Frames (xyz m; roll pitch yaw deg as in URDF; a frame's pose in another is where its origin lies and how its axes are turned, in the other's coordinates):
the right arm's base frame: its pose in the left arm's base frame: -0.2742 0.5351 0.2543 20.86 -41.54 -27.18
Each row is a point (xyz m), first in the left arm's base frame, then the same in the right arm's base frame.
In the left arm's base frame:
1: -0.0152 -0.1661 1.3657
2: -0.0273 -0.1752 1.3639
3: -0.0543 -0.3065 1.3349
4: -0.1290 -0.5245 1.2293
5: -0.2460 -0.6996 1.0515
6: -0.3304 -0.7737 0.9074
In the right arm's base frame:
1: 1.1492 -0.3062 0.6161
2: 1.1431 -0.3178 0.6238
3: 1.1508 -0.4547 0.6272
4: 1.1055 -0.7038 0.6140
5: 0.9696 -0.9410 0.5791
6: 0.8432 -1.0672 0.5410

